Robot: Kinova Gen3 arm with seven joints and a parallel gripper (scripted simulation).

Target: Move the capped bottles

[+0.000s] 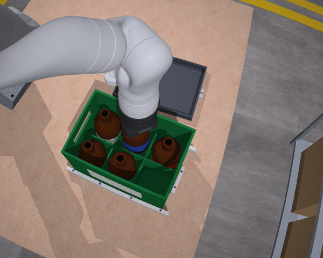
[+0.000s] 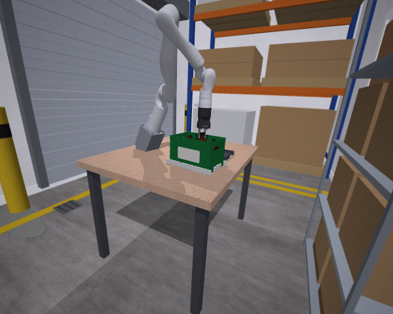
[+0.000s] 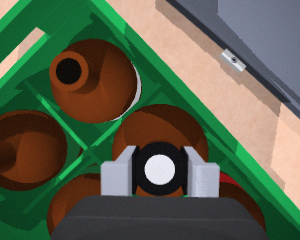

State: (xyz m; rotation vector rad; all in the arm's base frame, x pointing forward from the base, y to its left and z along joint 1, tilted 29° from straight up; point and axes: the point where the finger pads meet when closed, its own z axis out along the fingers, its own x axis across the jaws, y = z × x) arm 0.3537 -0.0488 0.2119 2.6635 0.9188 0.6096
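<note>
The capped bottle is 60 mm below my hand. From my hand the other things lie so: dark grey tray: 20 mm ahead, 220 mm to the left, 160 mm below; then green crate: 10 mm behind, 50 mm to the right, 90 mm below.
</note>
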